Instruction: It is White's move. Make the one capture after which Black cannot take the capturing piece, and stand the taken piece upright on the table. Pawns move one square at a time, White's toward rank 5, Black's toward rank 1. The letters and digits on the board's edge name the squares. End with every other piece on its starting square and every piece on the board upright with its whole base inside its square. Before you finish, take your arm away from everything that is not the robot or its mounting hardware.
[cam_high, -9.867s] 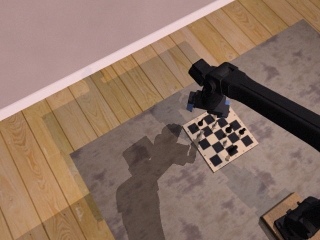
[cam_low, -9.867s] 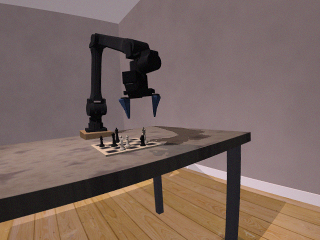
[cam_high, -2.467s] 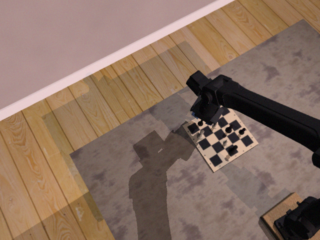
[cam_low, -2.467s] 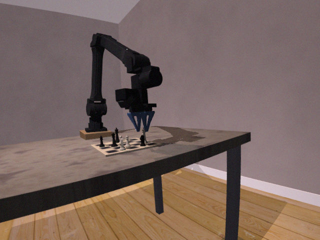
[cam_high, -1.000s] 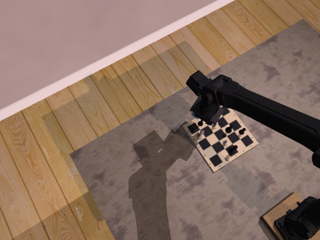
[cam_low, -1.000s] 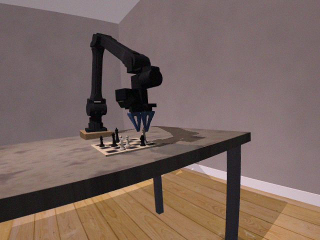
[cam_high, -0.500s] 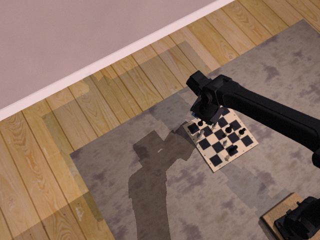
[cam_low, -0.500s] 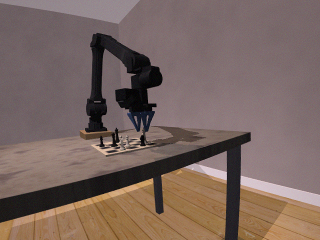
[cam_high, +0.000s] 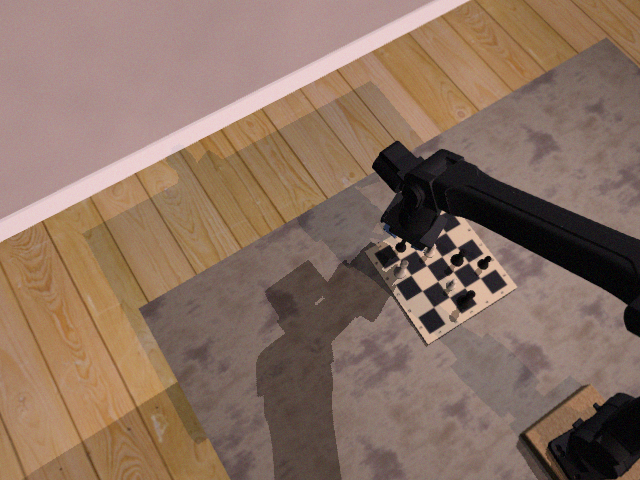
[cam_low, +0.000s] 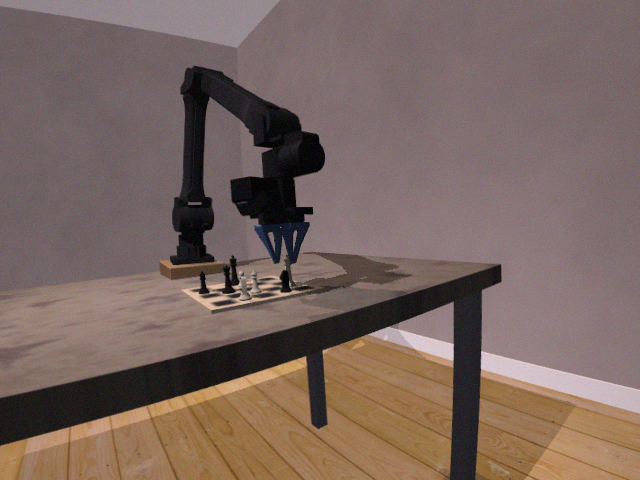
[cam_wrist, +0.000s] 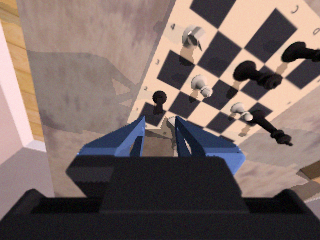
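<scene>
Right now the tall white piece is 4 cm behind my hand, 2 cm to the left of it and 3 cm below it. From my hand the other things lie so: black piece (7 cm behind, 9 cm to the right, 3 cm below); chessboard (7 cm behind, 5 cm to the right, 6 cm below).
</scene>
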